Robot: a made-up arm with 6 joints.
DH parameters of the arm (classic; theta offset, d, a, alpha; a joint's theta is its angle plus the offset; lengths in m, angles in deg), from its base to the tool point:
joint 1: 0 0.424 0 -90
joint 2: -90 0 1.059 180
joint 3: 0 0 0 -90
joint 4: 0 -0.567 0 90
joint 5: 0 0.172 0 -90
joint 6: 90 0 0 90
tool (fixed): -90 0 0 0
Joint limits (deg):
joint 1: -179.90..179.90
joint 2: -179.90..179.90
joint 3: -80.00..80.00
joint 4: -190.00..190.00
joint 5: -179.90..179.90
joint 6: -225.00..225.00
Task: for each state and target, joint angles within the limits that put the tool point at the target. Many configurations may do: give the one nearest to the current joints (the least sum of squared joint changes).
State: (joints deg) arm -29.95 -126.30 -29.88 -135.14 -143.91 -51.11
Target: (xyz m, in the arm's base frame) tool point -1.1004 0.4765 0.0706
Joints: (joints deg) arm -16.70 -134.05 14.22 -144.58 -143.91 -51.11
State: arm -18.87 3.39 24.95 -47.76 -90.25 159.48
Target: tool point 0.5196 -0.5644 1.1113
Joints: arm -39.17 15.44 -6.32 -50.52 -90.25 159.48
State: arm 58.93 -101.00 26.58 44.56 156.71 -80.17
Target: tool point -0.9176 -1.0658 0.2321
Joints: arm 44.11 -119.35 14.63 42.65 156.71 -80.17
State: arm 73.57 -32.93 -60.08 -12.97 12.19 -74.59
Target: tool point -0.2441 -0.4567 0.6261
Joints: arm 43.13 -83.68 -70.67 -14.58 12.19 -74.59
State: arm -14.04 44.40 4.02 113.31 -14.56 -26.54
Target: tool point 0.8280 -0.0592 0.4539
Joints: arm -10.08 54.50 -53.76 120.24 -14.56 -26.54
